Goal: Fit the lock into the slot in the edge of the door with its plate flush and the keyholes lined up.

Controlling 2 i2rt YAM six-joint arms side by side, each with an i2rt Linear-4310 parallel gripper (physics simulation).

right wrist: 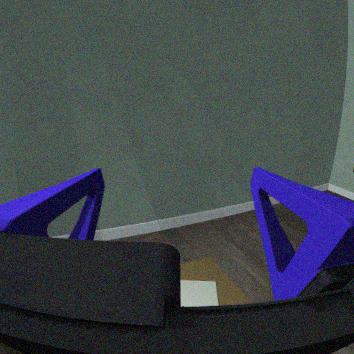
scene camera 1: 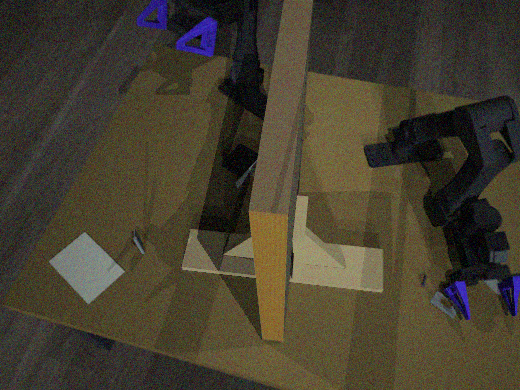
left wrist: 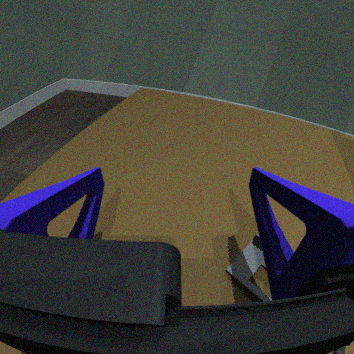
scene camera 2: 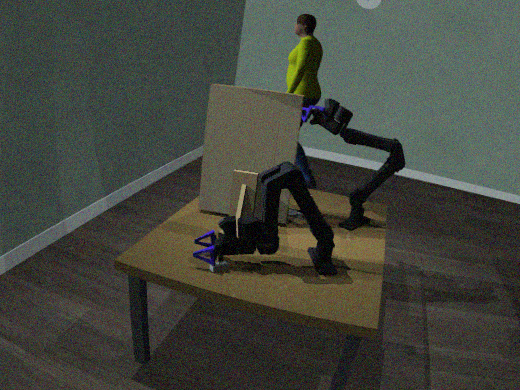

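Where they show: left gripper, fingertip midpoint: (scene camera 1: 491, 317) (left wrist: 176, 175) (scene camera 2: 193, 247); right gripper, fingertip midpoint: (right wrist: 176, 175) (scene camera 1: 156, 33) (scene camera 2: 303, 107); left arm's base, origin of the base link: (scene camera 1: 402, 152) (scene camera 2: 321, 261); right arm's base, origin of the base link: (scene camera 1: 249, 99) (scene camera 2: 355, 223).
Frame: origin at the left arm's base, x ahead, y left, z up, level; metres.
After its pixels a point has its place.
Note:
The door (scene camera 1: 285, 100) @[y -0.375, x 0.284, z 0.561 m] (scene camera 2: 252, 132) @[y -0.348, x 0.264, z 0.383 m] stands upright on the table; its slot cannot be made out. A small grey piece with dark marks (scene camera 1: 443, 304) @[y -0.036, x 0.418, z 0.000 m] (left wrist: 253, 255) @[y -0.024, x 0.437, z 0.002 m] lies beside a left fingertip. A pale block (scene camera 2: 219, 268) @[y 0.097, x 0.382, z 0.010 m] lies below the left gripper in scene camera 2. I cannot tell which of these two is the lock. My left gripper (scene camera 1: 492, 316) @[y 0.031, x 0.471, z 0.048 m] (scene camera 2: 195, 248) @[y 0.031, x 0.471, z 0.048 m] (left wrist: 176, 175) @[y 0.031, x 0.471, z 0.048 m] is open and low over the table, with nothing between its fingertips. My right gripper (scene camera 1: 158, 36) @[y -0.556, x 0.020, z 0.482 m] (right wrist: 176, 175) @[y -0.556, x 0.020, z 0.482 m] is open, empty and high on the door's other side; the door partly hides it in scene camera 2.
Pale supports (scene camera 1: 360, 270) @[y -0.200, x 0.320, z 0.018 m] spread from both sides of the door. A white square (scene camera 1: 86, 268) @[y -0.832, x 0.214, z 0.001 m] (right wrist: 199, 293) @[y -0.849, x 0.187, z 0.001 m] and a small grey piece (scene camera 1: 138, 242) @[y -0.695, x 0.195, z 0.060 m] lie at the left in scene camera 1. A tiny dark piece (scene camera 1: 423, 280) @[y -0.064, x 0.360, z 0.006 m] lies near the left gripper. A person (scene camera 2: 305, 65) stands behind the table.

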